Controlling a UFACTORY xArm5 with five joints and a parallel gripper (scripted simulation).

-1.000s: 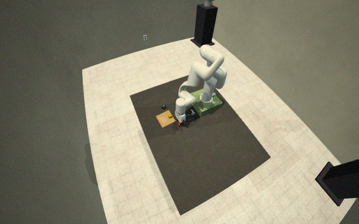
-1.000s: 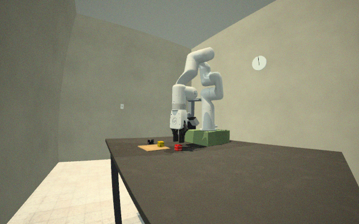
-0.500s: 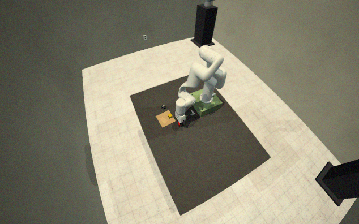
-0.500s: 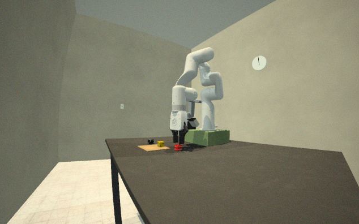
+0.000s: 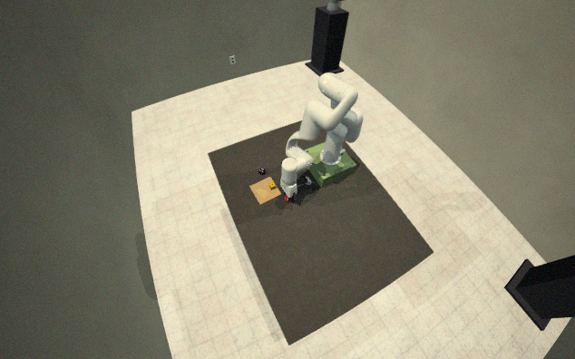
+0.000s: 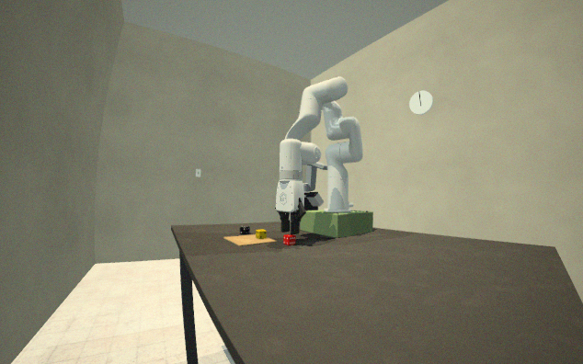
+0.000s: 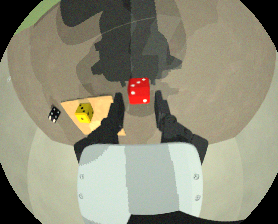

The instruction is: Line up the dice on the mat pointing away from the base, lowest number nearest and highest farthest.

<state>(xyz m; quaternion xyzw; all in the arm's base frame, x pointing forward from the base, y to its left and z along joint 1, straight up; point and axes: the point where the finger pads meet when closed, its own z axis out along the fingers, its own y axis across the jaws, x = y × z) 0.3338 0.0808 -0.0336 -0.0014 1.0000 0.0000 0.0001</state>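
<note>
The red die is 40 mm below my hand. Round my hand: black die (50 mm ahead, 240 mm to the right, 40 mm below); tan mat (90 mm ahead, 120 mm to the right, 50 mm below); yellow die (40 mm ahead, 120 mm to the right, 40 mm below).
</note>
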